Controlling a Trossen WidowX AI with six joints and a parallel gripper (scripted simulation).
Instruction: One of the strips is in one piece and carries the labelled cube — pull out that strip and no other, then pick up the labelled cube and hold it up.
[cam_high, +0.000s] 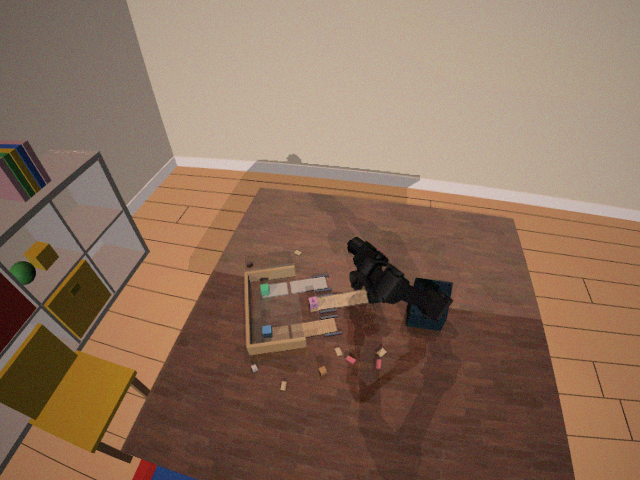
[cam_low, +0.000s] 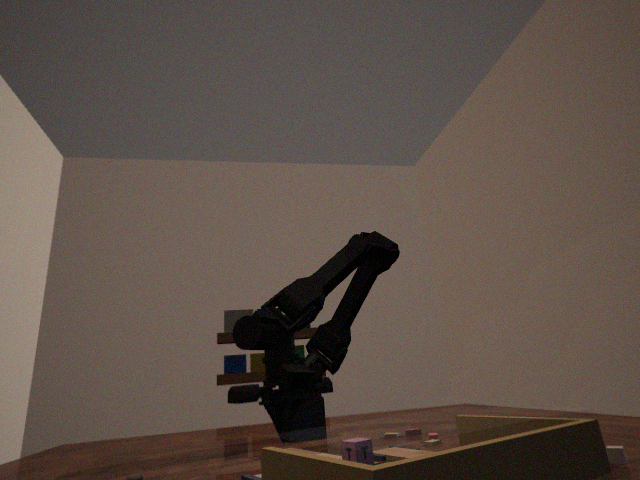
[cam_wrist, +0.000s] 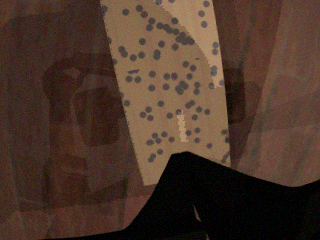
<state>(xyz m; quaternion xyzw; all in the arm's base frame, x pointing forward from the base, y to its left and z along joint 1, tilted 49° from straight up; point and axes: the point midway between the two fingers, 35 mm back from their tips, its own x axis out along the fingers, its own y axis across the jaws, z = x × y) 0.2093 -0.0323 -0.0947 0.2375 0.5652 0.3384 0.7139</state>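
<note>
The tan dotted strip is 100 mm ahead of my gripper tip, 20 mm to the left of it and 20 mm below it. From my gripper tip the other things lie so: pink labelled cube (200 mm ahead, 50 mm to the left).
</note>
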